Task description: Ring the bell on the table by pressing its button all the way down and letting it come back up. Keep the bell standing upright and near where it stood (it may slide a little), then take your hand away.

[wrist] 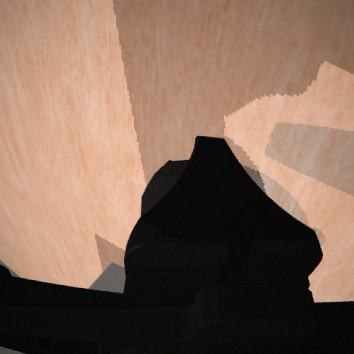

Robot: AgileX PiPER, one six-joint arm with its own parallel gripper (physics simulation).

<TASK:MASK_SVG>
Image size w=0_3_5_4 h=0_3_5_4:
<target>gripper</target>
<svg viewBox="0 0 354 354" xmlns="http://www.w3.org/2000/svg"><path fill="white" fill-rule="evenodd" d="M354 301L313 301L312 292L308 289L308 276L319 264L323 254L315 231L286 212L263 192L244 170L224 138L197 135L189 160L175 183L155 205L138 218L130 232L123 258L125 270L123 293L11 276L9 270L0 264L0 346L27 354L354 354Z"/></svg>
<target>bell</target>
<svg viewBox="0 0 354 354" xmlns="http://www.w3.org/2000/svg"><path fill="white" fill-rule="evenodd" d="M189 159L174 161L168 159L153 174L141 195L140 216L165 195L175 183Z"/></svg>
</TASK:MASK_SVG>
